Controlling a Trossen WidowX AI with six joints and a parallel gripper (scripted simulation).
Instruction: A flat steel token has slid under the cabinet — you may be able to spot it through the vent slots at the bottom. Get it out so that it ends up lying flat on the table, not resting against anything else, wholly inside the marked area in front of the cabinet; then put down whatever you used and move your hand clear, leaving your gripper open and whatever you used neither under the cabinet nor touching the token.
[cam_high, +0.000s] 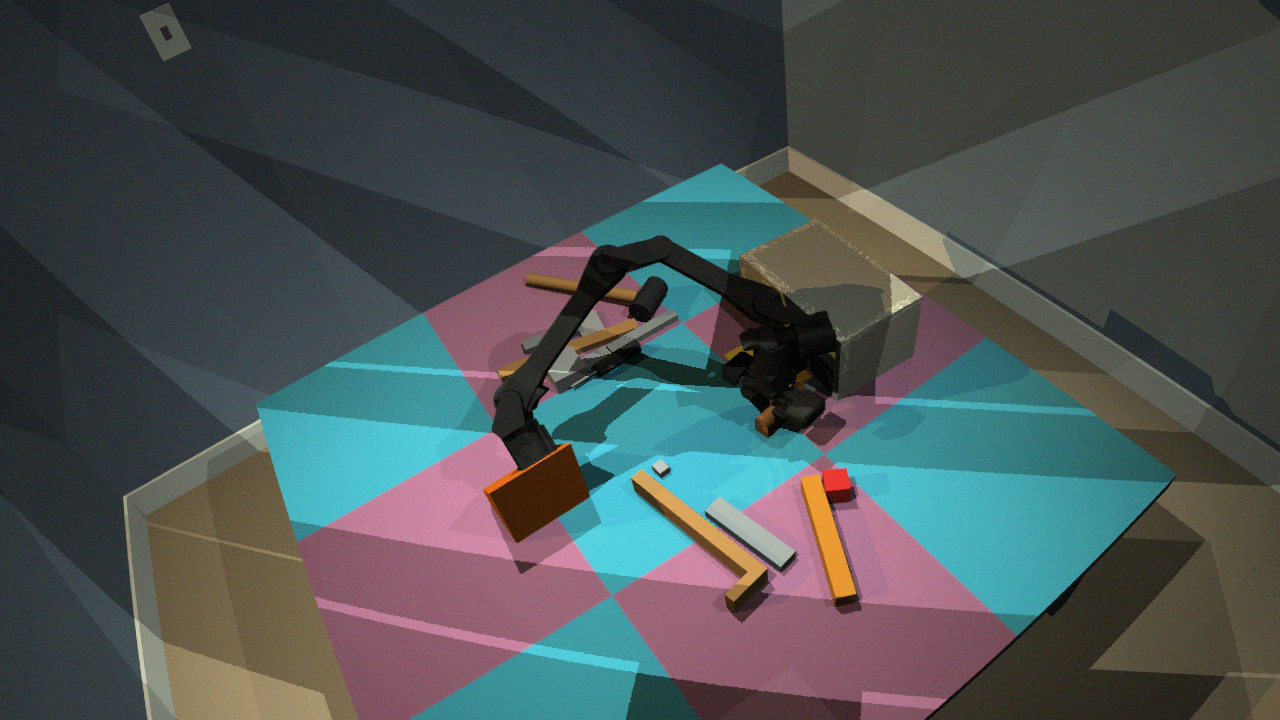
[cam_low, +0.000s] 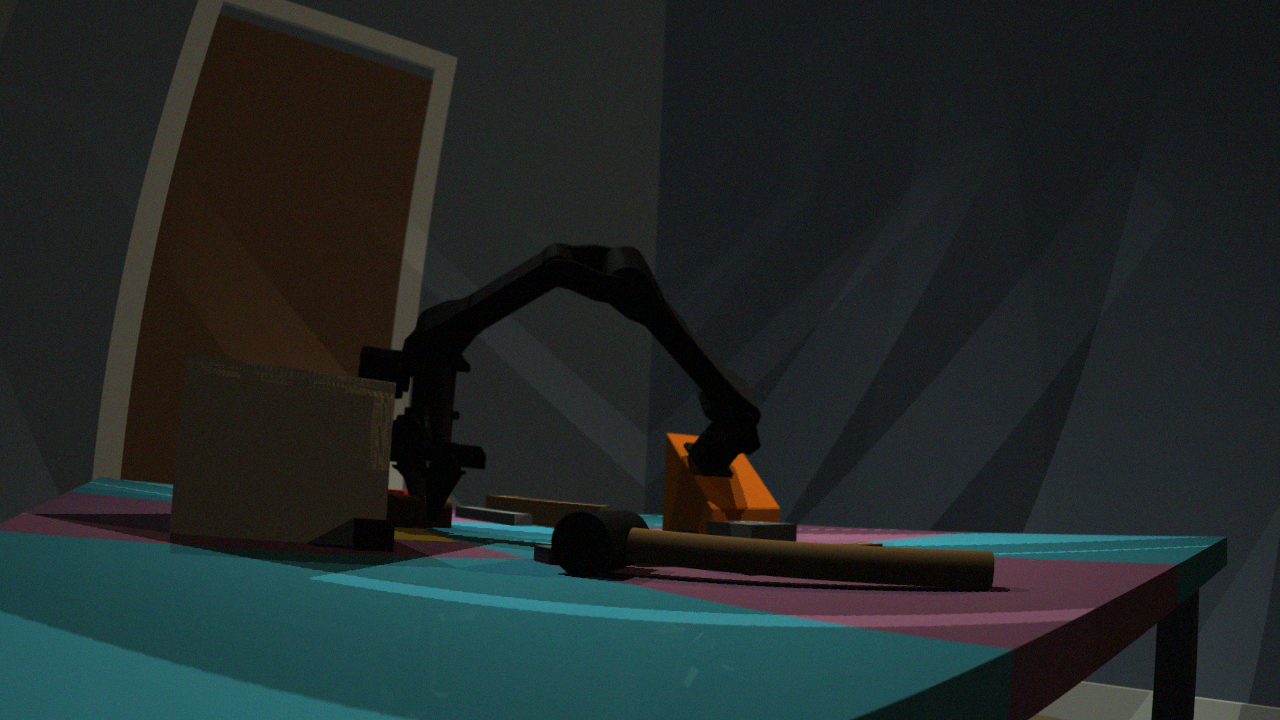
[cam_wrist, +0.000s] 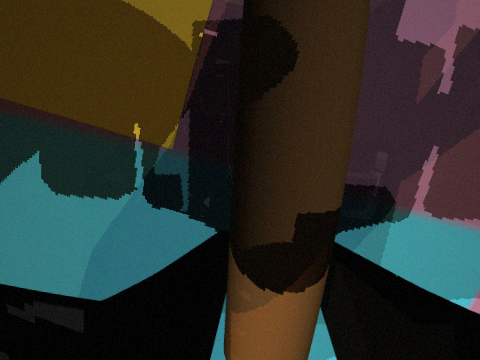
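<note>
My gripper tip is now 210 mm past the small grey cube and 50 mm to the right of it. Also, from my gripper tip: grey bar (180 mm behind, 150 mm to the right); then flat grey piece (190 mm ahead, 70 mm to the left); then red cube (20 mm behind, 180 mm to the right, 10 mm above).
</note>
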